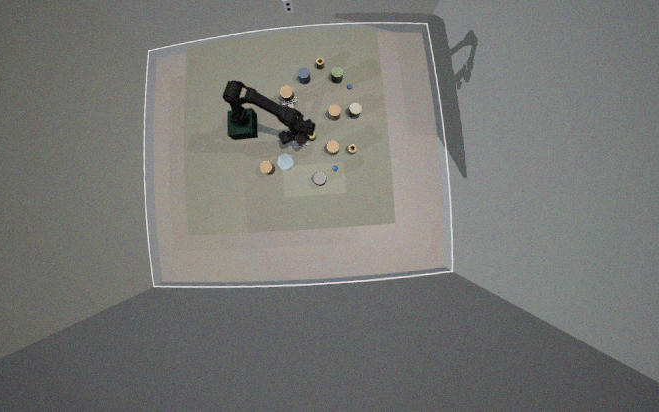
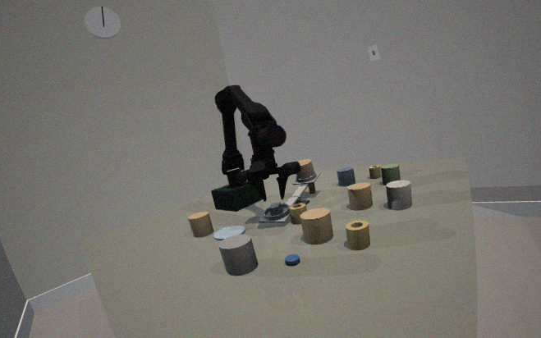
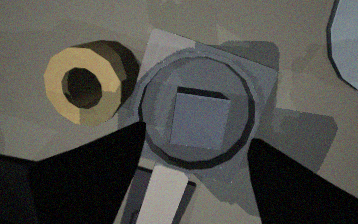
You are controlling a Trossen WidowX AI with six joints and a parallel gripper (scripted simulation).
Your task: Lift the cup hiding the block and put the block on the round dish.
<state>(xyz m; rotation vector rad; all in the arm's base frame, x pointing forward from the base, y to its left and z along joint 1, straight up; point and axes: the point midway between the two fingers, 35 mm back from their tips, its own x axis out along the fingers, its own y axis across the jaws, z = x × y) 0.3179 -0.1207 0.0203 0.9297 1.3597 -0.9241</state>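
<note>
My gripper tip is now 30 mm above the grey block. The rest, counted from my gripper tip: balance: 130 mm to the left, 30 mm below, 30 mm behind; pale blue round dish: 120 mm to the right, 100 mm behind, 70 mm below; grey cylinder: 250 mm to the right, 90 mm ahead, 30 mm below.
</note>
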